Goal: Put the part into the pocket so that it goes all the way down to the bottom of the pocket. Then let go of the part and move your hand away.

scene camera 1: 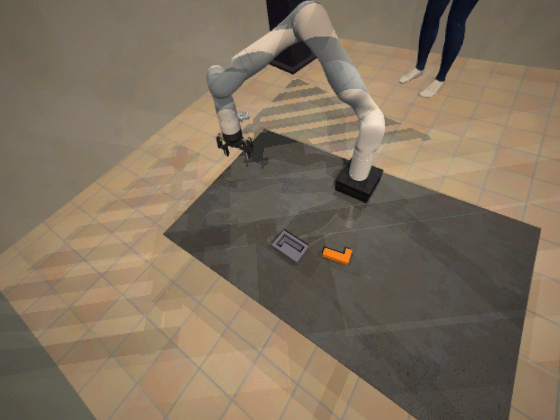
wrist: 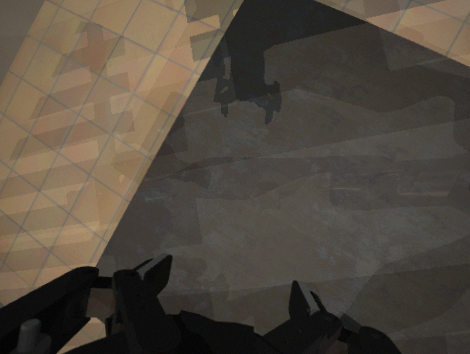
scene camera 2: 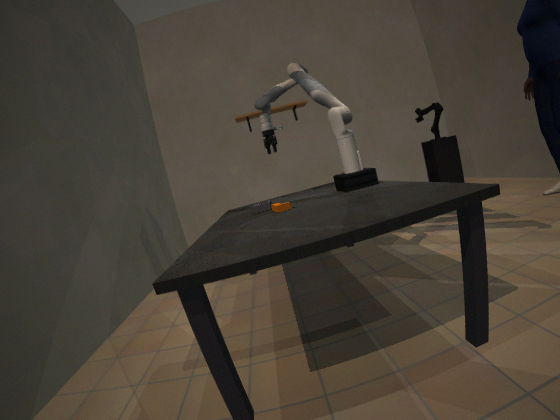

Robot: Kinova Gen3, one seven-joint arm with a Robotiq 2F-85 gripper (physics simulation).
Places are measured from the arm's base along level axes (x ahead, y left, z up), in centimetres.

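Pixels of known places: gripper, fingertip midpoint: [scene camera 1: 238, 156] [wrist: 229, 281] [scene camera 2: 272, 153]; arm's base at its link origin: [scene camera 1: 358, 173] [scene camera 2: 353, 171].
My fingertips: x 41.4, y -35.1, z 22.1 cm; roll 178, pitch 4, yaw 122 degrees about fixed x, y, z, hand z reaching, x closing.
Note:
Ahead of a thing's pixels: the offset from my fingertips to its top centre. Level surfaces: height alone.
The part is an orange L-shaped block @(dx -3.9, dy +52.0, dz -27.0 cm) [scene camera 1: 336, 256] [scene camera 2: 281, 207] lying flat on the dark table @(dz -30.0 cm) [scene camera 1: 400, 280] [scene camera 2: 310, 227]. A grey-purple block with an L-shaped pocket @(dx +7.6, dy +35.0, dz -26.4 cm) [scene camera 1: 296, 253] lies beside it, apart from it, to its left in the first scene view; it shows faintly behind the part in the second. The pocket holds no part. My gripper [scene camera 1: 237, 154] [scene camera 2: 271, 151] [wrist: 229, 281] is open and empty, pointing down, high above the table near its far left corner, well away from both. Neither the part nor the pocket block shows in the wrist view.
The arm's black base [scene camera 1: 357, 186] [scene camera 2: 356, 180] stands on the table's far edge. Behind are a dark pedestal [scene camera 2: 444, 160] with a small black arm [scene camera 2: 438, 120], a wooden wall shelf [scene camera 2: 285, 109] and a standing person [scene camera 1: 452, 37] [scene camera 2: 545, 85].

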